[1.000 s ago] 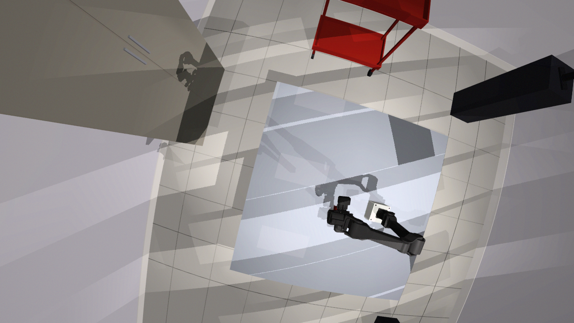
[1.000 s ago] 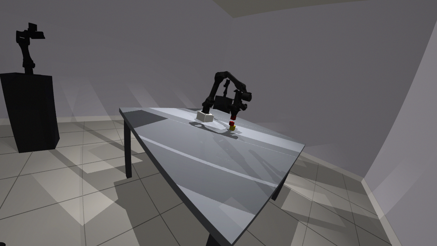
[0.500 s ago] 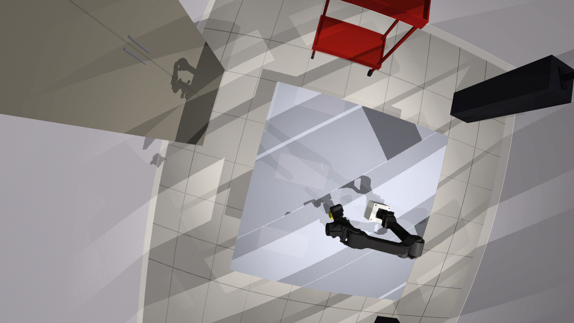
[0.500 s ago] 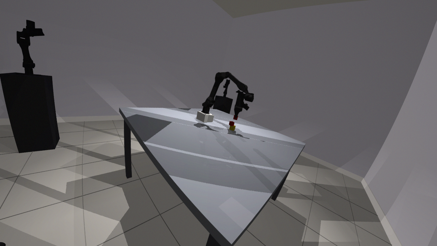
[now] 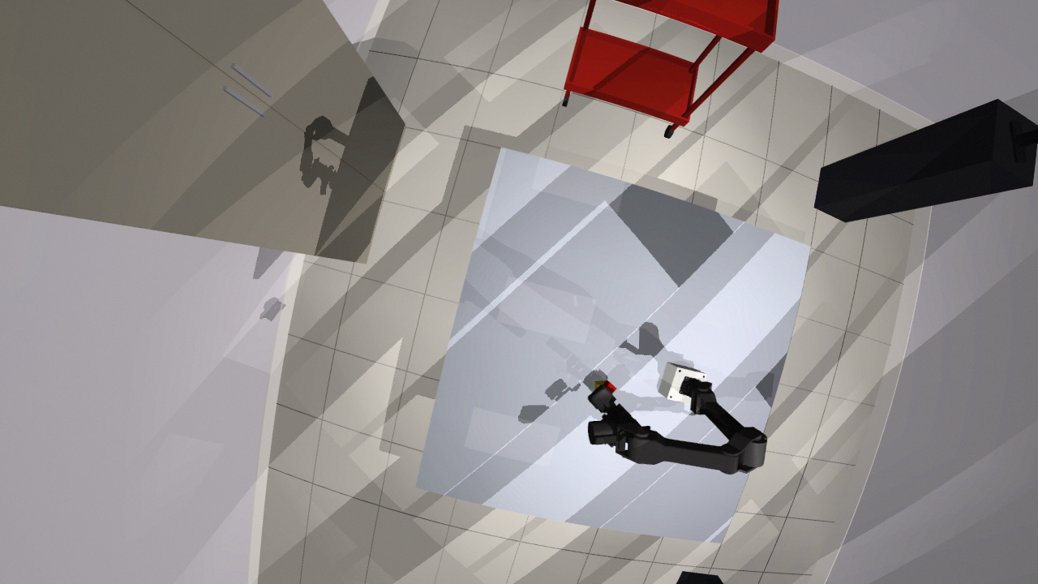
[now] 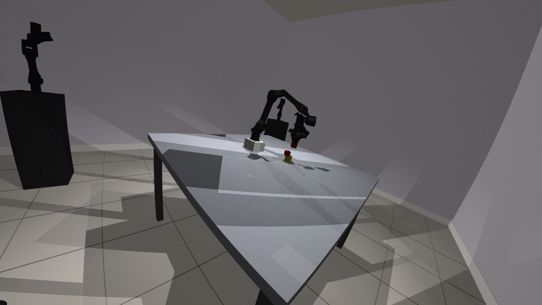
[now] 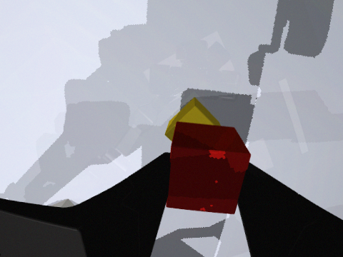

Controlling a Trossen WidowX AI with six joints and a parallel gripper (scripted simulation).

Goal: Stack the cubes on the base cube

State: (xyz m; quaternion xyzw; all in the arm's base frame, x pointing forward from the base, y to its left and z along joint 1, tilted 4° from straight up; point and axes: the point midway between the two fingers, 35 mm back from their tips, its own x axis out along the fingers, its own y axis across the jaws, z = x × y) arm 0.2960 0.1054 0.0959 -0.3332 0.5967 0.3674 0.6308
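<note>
My gripper tip is now 10 mm past the yellow cube, 20 mm to the left of it and 100 mm above it.
</note>
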